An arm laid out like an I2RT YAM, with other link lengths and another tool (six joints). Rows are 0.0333 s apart.
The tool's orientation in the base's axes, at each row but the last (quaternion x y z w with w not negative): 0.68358, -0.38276, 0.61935, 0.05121; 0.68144, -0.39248, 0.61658, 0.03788; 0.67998, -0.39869, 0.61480, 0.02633; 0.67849, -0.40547, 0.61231, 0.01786; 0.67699, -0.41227, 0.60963, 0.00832; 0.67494, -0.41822, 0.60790, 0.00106; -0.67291, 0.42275, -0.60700, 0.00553; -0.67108, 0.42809, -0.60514, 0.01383
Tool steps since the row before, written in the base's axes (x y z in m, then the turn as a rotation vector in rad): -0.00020, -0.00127, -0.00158, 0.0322, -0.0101, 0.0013; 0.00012, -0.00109, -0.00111, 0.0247, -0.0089, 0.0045; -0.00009, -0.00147, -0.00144, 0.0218, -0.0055, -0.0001; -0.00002, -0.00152, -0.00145, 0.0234, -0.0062, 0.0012; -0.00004, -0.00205, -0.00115, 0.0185, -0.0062, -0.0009; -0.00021, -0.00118, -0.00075, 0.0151, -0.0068, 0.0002; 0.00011, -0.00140, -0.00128, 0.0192, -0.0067, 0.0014; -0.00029, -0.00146, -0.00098, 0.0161, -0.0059, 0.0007
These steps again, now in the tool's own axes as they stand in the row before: -0.00080, 0.00165, 0.00089, 0.0039, -0.0123, 0.0312; -0.00044, 0.00116, 0.00094, 0.0066, -0.0102, 0.0237; -0.00048, 0.00171, 0.00105, 0.0011, -0.0087, 0.0207; -0.00042, 0.00172, 0.00114, 0.0024, -0.0098, 0.0220; 0.00017, 0.00194, 0.00132, 0.0011, -0.0060, 0.0186; 0.00007, 0.00127, 0.00063, 0.0027, -0.0042, 0.0158; -0.00024, 0.00150, 0.00114, 0.0032, -0.0072, 0.0188; 0.00011, 0.00161, 0.00075, 0.0025, -0.0056, 0.0160
